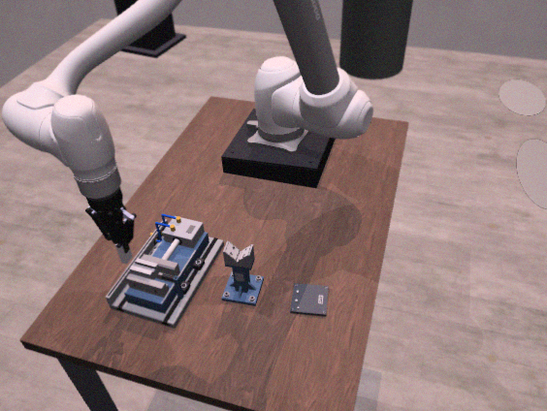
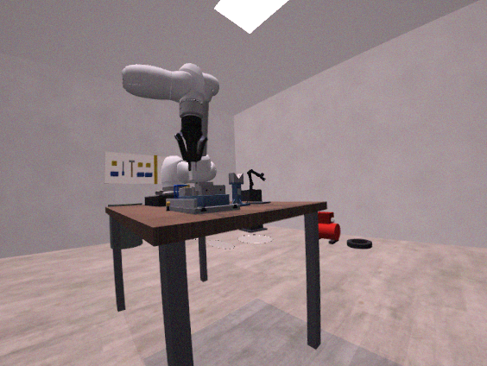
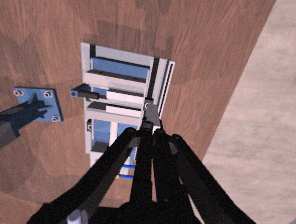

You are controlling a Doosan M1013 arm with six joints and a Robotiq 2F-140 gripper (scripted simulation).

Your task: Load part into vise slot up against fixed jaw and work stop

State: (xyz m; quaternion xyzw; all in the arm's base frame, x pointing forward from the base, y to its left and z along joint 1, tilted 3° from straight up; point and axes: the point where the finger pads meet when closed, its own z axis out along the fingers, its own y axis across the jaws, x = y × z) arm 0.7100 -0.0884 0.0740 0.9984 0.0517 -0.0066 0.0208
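Right now my hand is 5 cm to the right of the part and 5 cm above it. The rest, counted from my hand: fixed jaw: 2 cm ahead, 7 cm to the left, 7 cm below; work stop: 1 cm behind, 11 cm to the left, 6 cm below; moving jaw: 4 cm behind, 6 cm to the left, 7 cm below.
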